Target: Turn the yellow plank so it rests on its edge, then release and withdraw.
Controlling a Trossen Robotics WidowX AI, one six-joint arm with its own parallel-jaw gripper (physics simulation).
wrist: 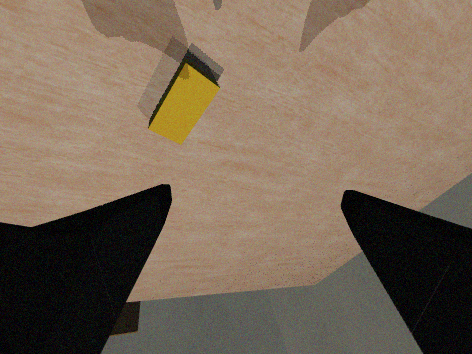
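The gripper [256,195] is visible, together with a yellow plank [191,90].
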